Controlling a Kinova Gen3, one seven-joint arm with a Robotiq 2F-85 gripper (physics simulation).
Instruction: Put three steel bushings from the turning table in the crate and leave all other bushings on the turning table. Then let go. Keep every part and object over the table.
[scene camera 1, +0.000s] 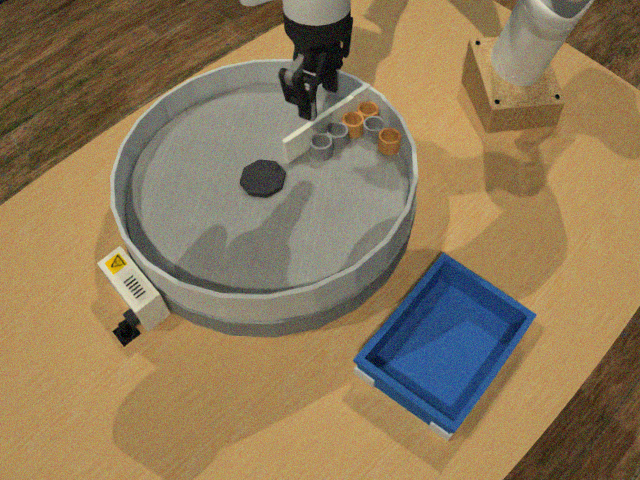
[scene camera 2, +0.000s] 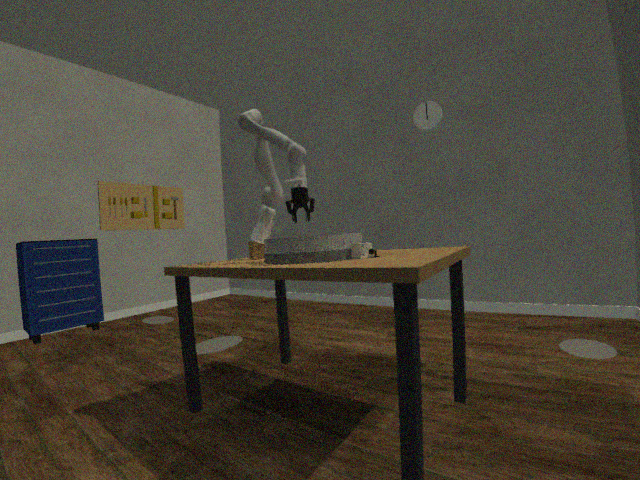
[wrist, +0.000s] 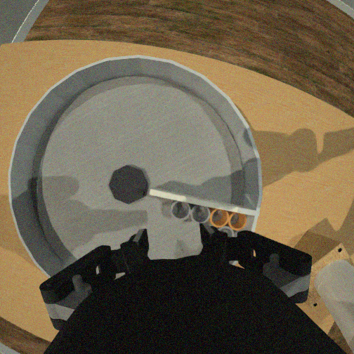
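Pixels of known places: gripper, between the fingertips: (scene camera 1: 319, 103) (scene camera 2: 301, 222); arm's base, origin of its link: (scene camera 1: 516, 62) (scene camera 2: 259, 243).
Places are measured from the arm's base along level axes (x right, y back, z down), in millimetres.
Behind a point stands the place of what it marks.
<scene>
Three grey steel bushings (scene camera 1: 321, 152) {y -371, x 83, z 12 mm} (scene camera 1: 338, 138) {y -338, x 82, z 6 mm} (scene camera 1: 373, 132) {y -293, x 56, z 8 mm} stand on the turning table (scene camera 1: 248, 304) {y -599, x -35, z -1 mm} (scene camera 2: 310, 255) {y -568, x 295, z 55 mm} (wrist: 135, 110), two near the pale divider. In the wrist view two steel ones (wrist: 181, 217) (wrist: 200, 221) show fully, the third (wrist: 227, 229) partly behind a finger. Three orange bushings (scene camera 1: 353, 130) {y -307, x 82, z 13 mm} (scene camera 1: 368, 114) (scene camera 1: 389, 147) {y -294, x 24, z 13 mm} stand among them; two orange ones (wrist: 219, 226) (wrist: 237, 228) show in the wrist view. The blue crate (scene camera 1: 403, 398) {y -536, x -231, z 56 mm} is empty. My gripper (scene camera 1: 318, 99) {y -370, x 83, z -84 mm} (scene camera 2: 302, 220) {y -370, x 83, z -84 mm} (wrist: 173, 235) is partly open and empty, above the turning table.
The divider (scene camera 1: 320, 124) {y -345, x 110, z -7 mm} (wrist: 200, 201) runs from near the dark hub (scene camera 1: 263, 178) {y -454, x 112, z 22 mm} (wrist: 129, 184) to the raised rim. A white box (scene camera 1: 135, 289) {y -687, x 95, z 25 mm} stands against the turning table's outside. The arm's wooden base block (scene camera 1: 522, 116) {y -52, x -60, z 50 mm} stands behind on the right.
</scene>
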